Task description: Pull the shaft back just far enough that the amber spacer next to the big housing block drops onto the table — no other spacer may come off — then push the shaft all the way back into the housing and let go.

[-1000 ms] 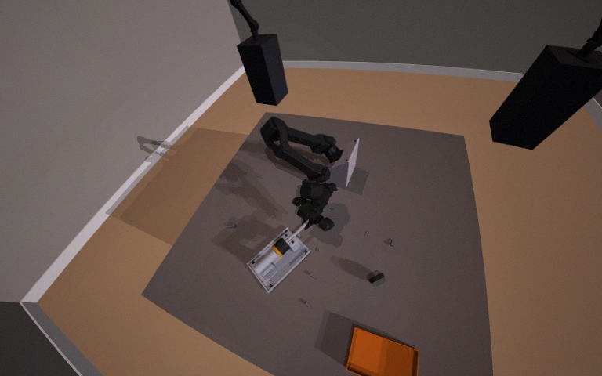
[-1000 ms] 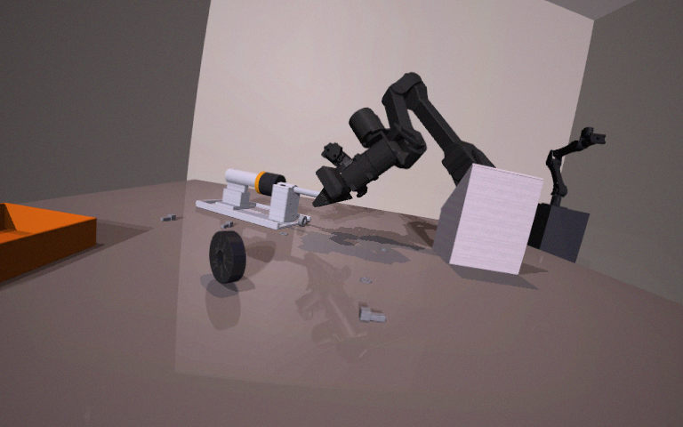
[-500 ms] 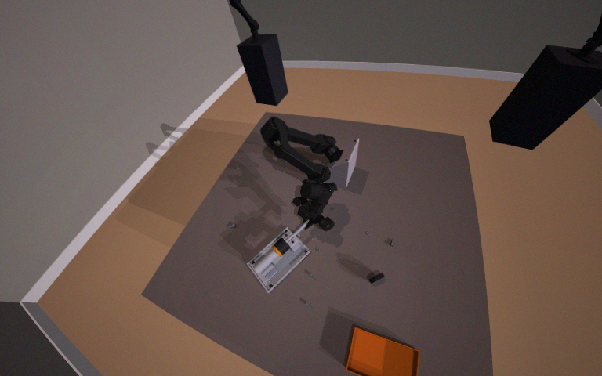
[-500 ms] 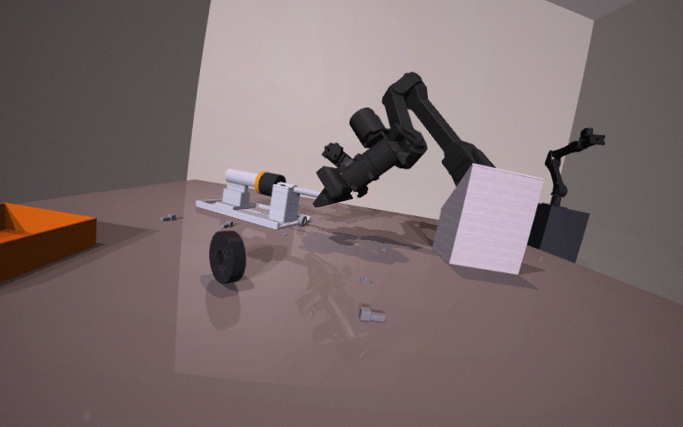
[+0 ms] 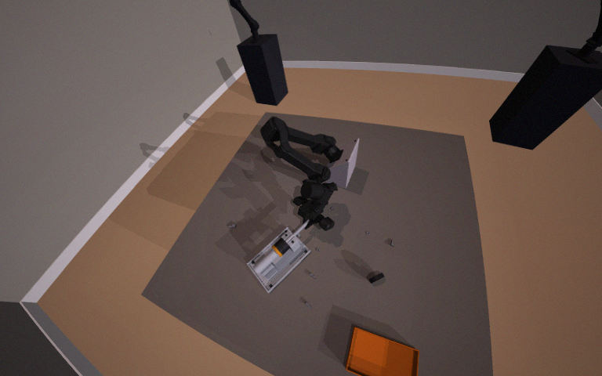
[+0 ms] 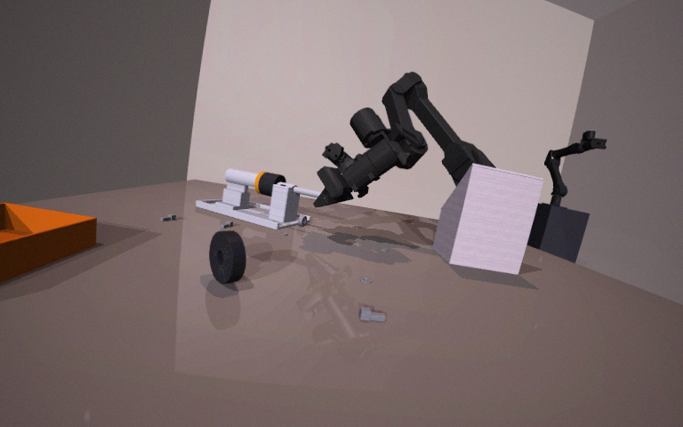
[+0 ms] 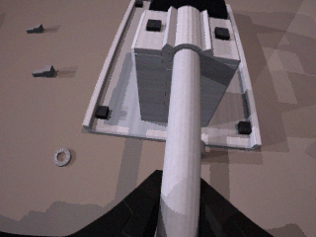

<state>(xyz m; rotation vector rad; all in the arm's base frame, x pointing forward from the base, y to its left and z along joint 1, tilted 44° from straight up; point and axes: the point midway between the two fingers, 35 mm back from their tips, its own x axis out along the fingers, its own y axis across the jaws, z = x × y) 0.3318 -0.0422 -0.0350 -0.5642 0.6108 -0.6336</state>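
Now: the thin grey shaft 60 mm ahead of my gripper tip, 20 mm to the right of it and 20 mm above it. Round my gripper tip: orange tray 300 mm ahead, 400 mm to the left, 50 mm below; amber spacer 130 mm ahead, 50 mm to the right, 20 mm above.
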